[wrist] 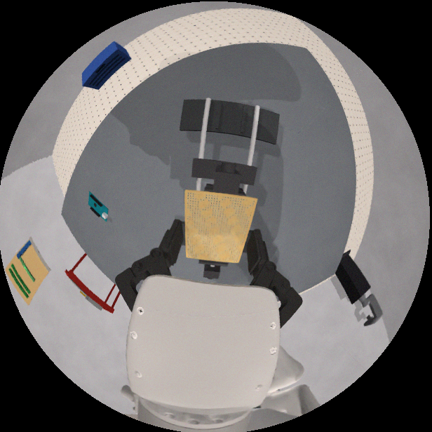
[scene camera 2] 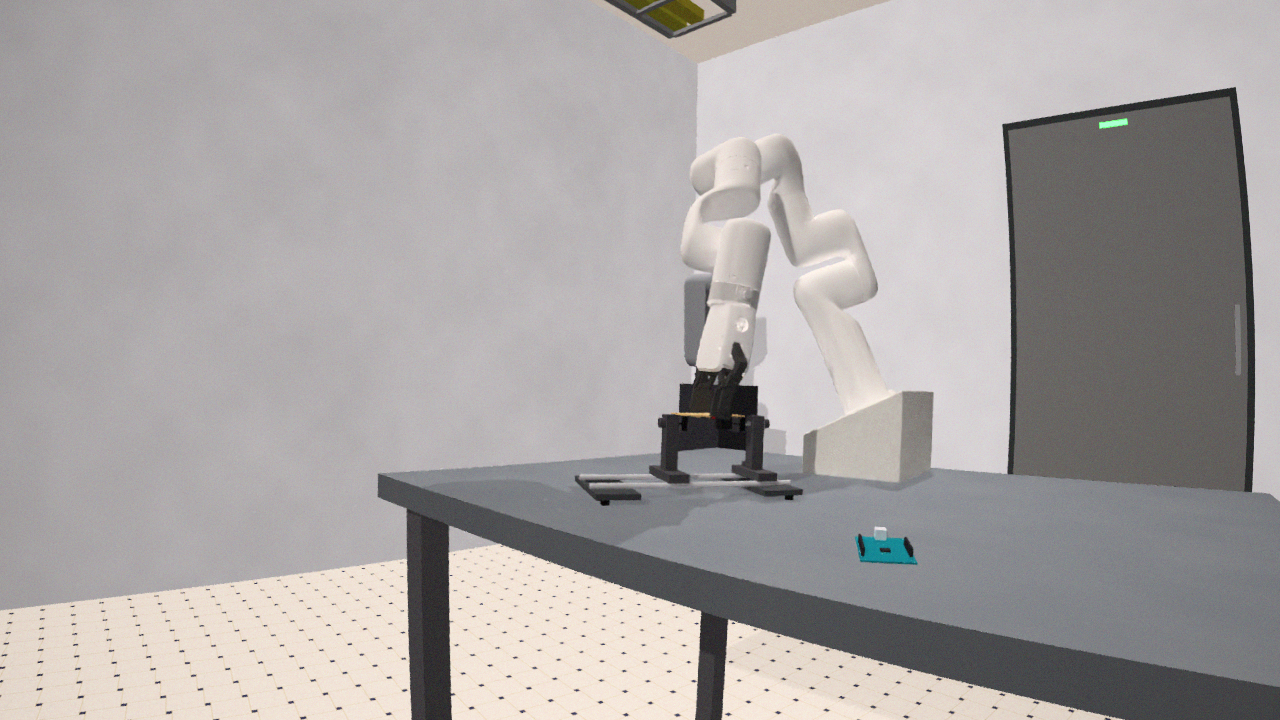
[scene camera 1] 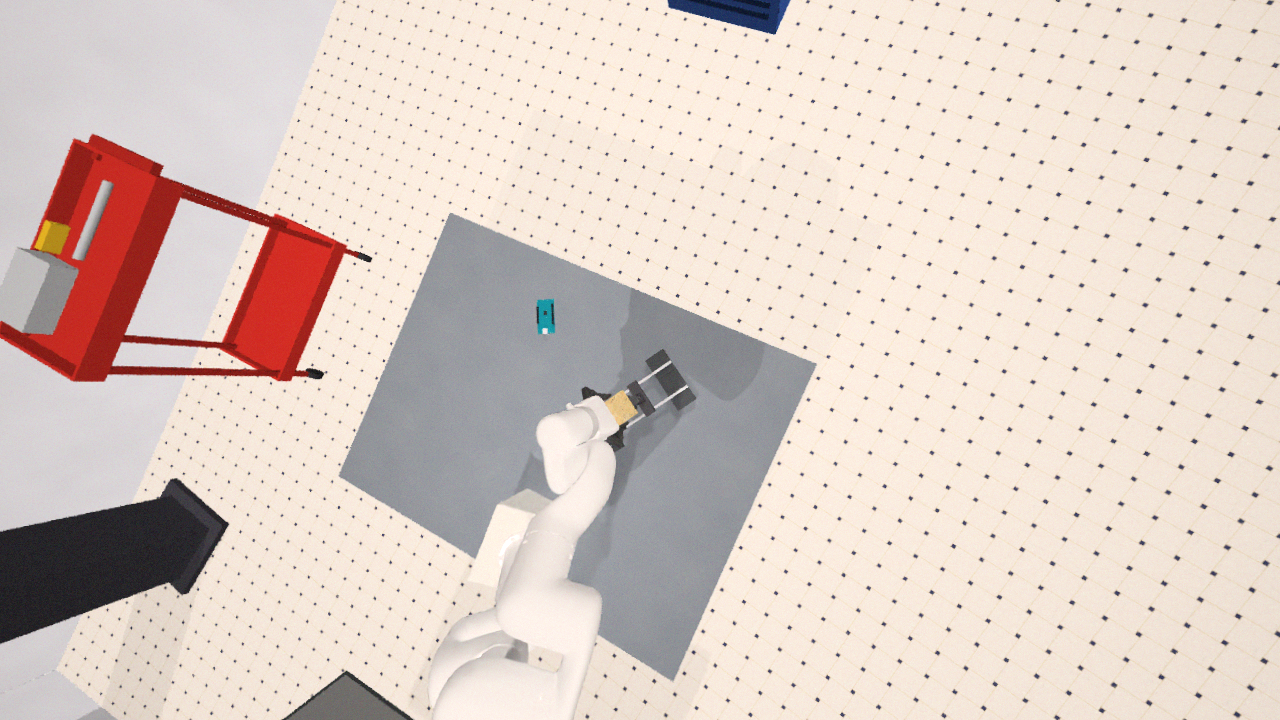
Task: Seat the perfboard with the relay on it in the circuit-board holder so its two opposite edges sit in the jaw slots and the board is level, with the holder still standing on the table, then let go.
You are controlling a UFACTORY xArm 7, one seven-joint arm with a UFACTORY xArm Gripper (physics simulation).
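Frame: origin at the arm's base, x left, y back, z up, level; metres.
Seen in the pictures: gripper, fingertip midpoint: (scene camera 2: 708, 415) (scene camera 1: 615, 411); arm's base, origin of the base link: (scene camera 2: 870, 412).
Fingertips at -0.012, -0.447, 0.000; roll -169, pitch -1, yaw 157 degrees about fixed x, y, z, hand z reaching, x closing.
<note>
Pixels of each thing's middle, then the offset from my fingertips to it, as dx, dy, dz. "pt": a spot on its surface instead. Level surfaces: height alone.
- tan perfboard, body centre: (scene camera 2: 707, 421) (scene camera 1: 616, 410) -0.001, -0.002, -0.008
- thin gold edge, surface spot: (scene camera 2: 706, 415) pt +0.025, -0.029, +0.002
- holder, body centre: (scene camera 2: 686, 454) (scene camera 1: 631, 404) -0.015, -0.028, -0.058
- grey table, its level: dz -0.116
- small teal circuit board, body centre: (scene camera 2: 884, 543) (scene camera 1: 545, 316) +0.351, -0.097, -0.110
The tan perfboard (scene camera 1: 619, 407) (wrist: 219, 225) lies flat across the tops of the black circuit-board holder's jaws; in scene camera 2 it shows only as a thin gold edge (scene camera 2: 706, 415). I cannot see the relay on it. The holder (scene camera 1: 682, 396) (scene camera 2: 670, 447) (wrist: 229, 118) stands upright on the grey table (scene camera 1: 465, 429) (scene camera 2: 1029, 537). My gripper (wrist: 216, 233) (scene camera 2: 716, 397) is open. Its fingers stand on either side of the board's long edges, a little apart from them.
A small teal circuit board (scene camera 1: 545, 316) (scene camera 2: 885, 547) (wrist: 97, 205) lies on the table to the left. The arm's pedestal (scene camera 2: 872, 443) stands behind the holder. A red cart (scene camera 1: 286, 295) and a blue crate (scene camera 1: 729, 10) (wrist: 105, 65) are on the floor.
</note>
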